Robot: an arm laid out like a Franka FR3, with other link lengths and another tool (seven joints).
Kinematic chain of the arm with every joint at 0, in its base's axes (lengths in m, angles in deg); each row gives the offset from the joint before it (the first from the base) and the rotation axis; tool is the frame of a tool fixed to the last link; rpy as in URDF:
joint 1: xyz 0 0 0.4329 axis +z
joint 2: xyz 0 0 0 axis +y
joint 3: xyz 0 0 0.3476 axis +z
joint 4: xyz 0.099 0 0 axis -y
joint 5: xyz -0.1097 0 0.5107 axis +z
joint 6: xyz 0 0 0 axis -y
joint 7: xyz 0.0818 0 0 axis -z
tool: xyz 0.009 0.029 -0.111 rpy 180 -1.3 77.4
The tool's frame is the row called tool.
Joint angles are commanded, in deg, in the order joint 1, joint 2, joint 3, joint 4, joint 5, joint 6, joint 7. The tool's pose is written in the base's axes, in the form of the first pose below.
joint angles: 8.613, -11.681, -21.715, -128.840, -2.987, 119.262, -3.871
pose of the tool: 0.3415, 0.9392, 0.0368, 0.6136; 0.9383, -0.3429, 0.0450, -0.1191; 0.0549, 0.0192, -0.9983, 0.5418; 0, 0, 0, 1
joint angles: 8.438, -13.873, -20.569, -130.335, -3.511, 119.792, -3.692
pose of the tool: 0.3221, 0.9450, 0.0566, 0.6059; 0.9449, -0.3246, 0.0431, -0.1073; 0.0591, 0.0396, -0.9975, 0.5502; 0, 0, 0, 1
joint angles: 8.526, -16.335, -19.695, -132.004, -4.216, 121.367, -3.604
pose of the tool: 0.2986, 0.9496, 0.0957, 0.5983; 0.9522, -0.3032, 0.0376, -0.0961; 0.0647, 0.0799, -0.9947, 0.5608; 0, 0, 0, 1
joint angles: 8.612, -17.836, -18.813, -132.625, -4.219, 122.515, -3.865
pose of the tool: 0.2759, 0.9523, 0.1305, 0.5957; 0.9584, -0.2829, 0.0379, -0.0856; 0.0730, 0.1146, -0.9907, 0.5722; 0, 0, 0, 1
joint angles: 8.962, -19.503, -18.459, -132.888, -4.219, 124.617, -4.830
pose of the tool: 0.2443, 0.9509, 0.1898, 0.5945; 0.9659, -0.2559, 0.0385, -0.0788; 0.0851, 0.1739, -0.9811, 0.5902; 0, 0, 0, 1
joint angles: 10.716, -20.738, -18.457, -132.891, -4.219, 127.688, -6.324
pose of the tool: 0.1853, 0.9475, 0.2605, 0.5971; 0.9782, -0.2031, 0.0432, -0.0616; 0.0939, 0.2468, -0.9645, 0.6083; 0, 0, 0, 1
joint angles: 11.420, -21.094, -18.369, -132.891, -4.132, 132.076, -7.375
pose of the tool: 0.1506, 0.9289, 0.3384, 0.6024; 0.9837, -0.1749, 0.0423, -0.0542; 0.0985, 0.3265, -0.9401, 0.6208; 0, 0, 0, 1
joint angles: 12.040, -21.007, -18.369, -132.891, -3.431, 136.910, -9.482
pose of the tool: 0.1070, 0.9038, 0.4144, 0.6083; 0.9891, -0.1390, 0.0478, -0.0481; 0.1008, 0.4048, -0.9088, 0.6301; 0, 0, 0, 1
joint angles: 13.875, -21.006, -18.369, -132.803, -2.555, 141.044, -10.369
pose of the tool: 0.0643, 0.8756, 0.4787, 0.6140; 0.9918, -0.1091, 0.0663, -0.0293; 0.1103, 0.4705, -0.8755, 0.6403; 0, 0, 0, 1
